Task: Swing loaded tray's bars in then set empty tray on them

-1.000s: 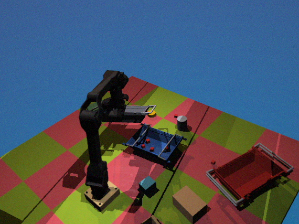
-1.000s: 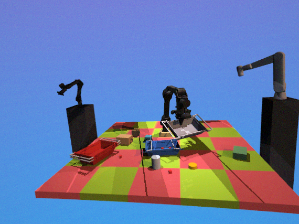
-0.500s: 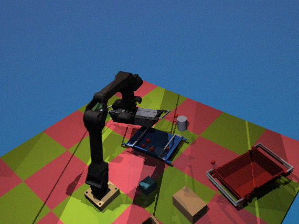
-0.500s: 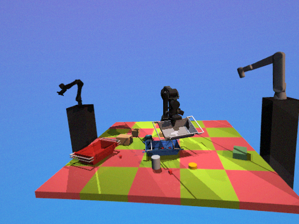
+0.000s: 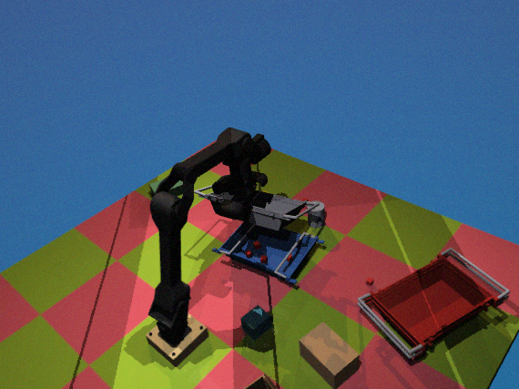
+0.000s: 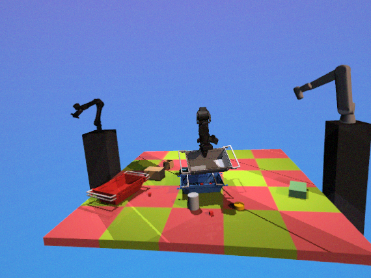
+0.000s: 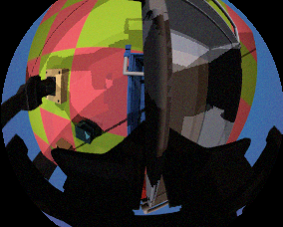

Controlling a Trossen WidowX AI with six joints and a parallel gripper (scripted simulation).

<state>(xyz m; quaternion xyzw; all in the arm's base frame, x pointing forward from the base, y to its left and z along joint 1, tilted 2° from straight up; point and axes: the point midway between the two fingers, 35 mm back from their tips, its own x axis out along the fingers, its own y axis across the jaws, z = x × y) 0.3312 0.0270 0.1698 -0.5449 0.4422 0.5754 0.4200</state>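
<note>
The grey tray lies 70 mm ahead of my gripper tip and 20 mm to the left of it. Also, from my gripper tip: yellow disc 250 mm ahead, 180 mm to the left, 170 mm below; teal cube 170 mm behind, 170 mm to the right, 160 mm below; grey cylinder 260 mm ahead, 50 mm to the right, 150 mm below.
</note>
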